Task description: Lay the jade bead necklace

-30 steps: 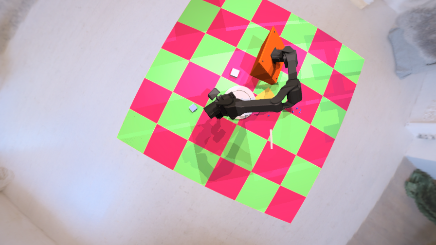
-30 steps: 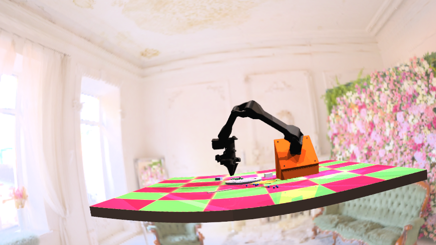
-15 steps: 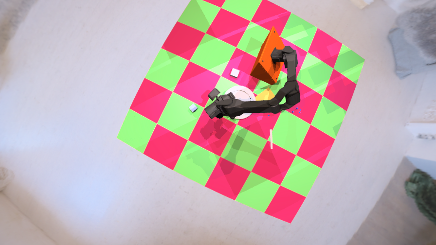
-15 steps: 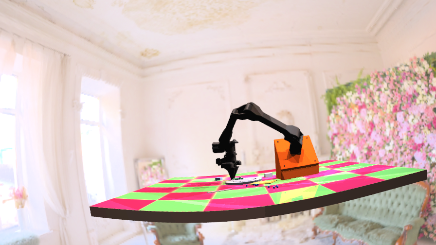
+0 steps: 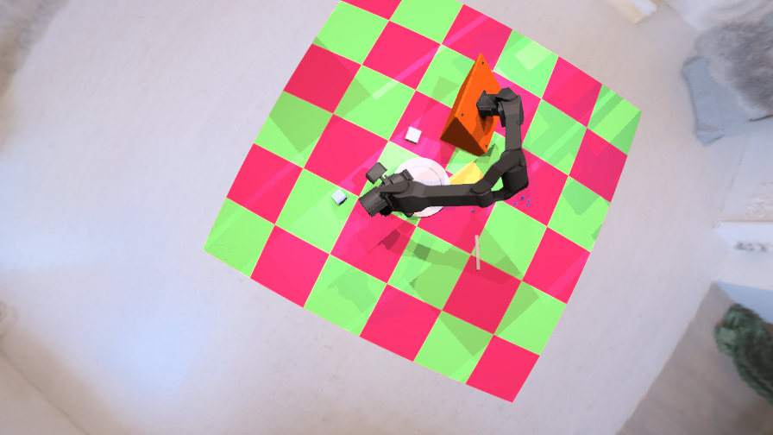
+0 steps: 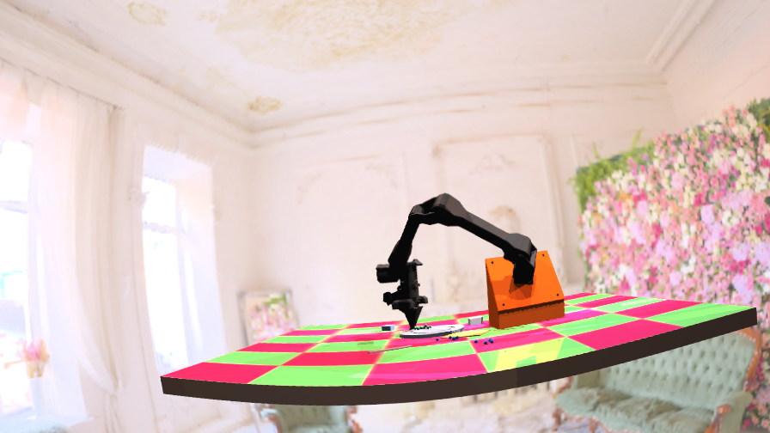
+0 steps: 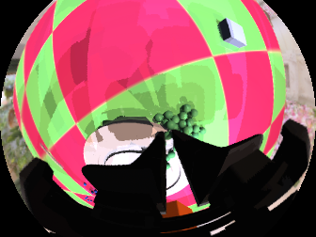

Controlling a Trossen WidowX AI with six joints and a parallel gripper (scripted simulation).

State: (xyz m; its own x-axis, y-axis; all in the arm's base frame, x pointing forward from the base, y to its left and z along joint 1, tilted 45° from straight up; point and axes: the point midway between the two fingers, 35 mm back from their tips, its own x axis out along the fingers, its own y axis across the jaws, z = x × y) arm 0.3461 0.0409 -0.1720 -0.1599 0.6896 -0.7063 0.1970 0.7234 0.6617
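Now: the round bead board 7 cm behind my gripper tip, 7 cm to the left of it and 1 cm below it. Also, from my gripper tip: pale blue cube: 11 cm ahead, 14 cm to the right, 1 cm below; white cube: 20 cm behind, 5 cm to the right; yellow patch: 18 cm behind, 19 cm to the left, 2 cm below.
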